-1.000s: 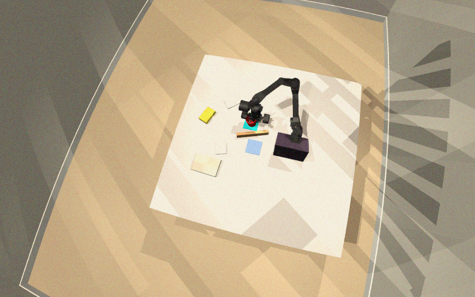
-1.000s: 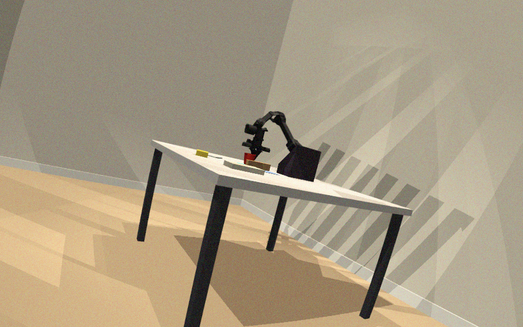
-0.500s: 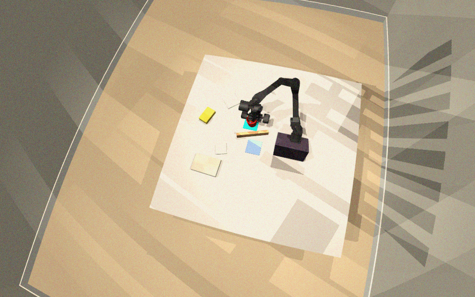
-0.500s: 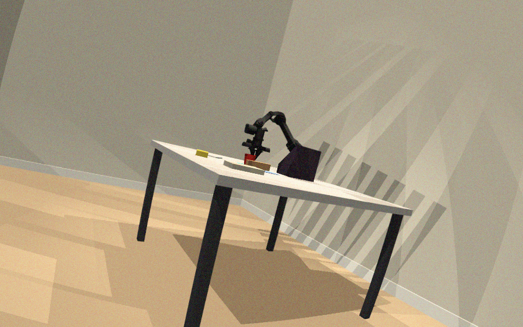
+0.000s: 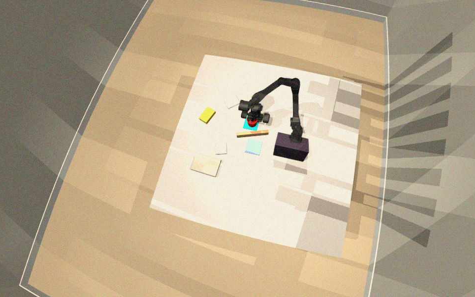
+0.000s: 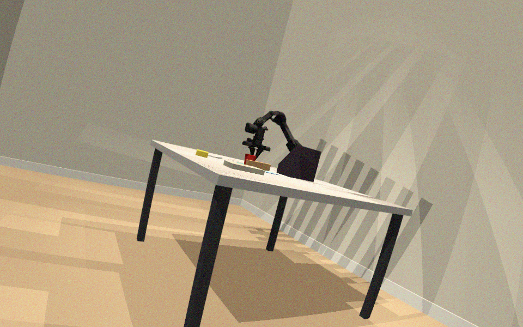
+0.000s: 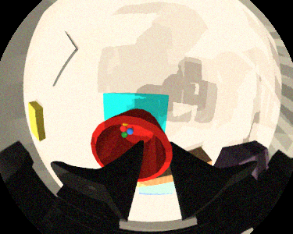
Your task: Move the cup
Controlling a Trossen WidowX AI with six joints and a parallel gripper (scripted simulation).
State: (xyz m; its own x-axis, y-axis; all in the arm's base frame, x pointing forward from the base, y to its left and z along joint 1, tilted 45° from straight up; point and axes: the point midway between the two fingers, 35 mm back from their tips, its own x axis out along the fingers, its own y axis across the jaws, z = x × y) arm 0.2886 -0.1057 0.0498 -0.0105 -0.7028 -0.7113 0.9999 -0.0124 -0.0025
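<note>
The red cup lies 3 cm ahead of my gripper tip and 1 cm below it. From my gripper tip the other things lie so: light blue pad: 17 cm to the left, 6 cm below, 3 cm behind; then cyan pad: 6 cm below, 3 cm ahead; then wooden bar: 8 cm to the left, 4 cm below.
</note>
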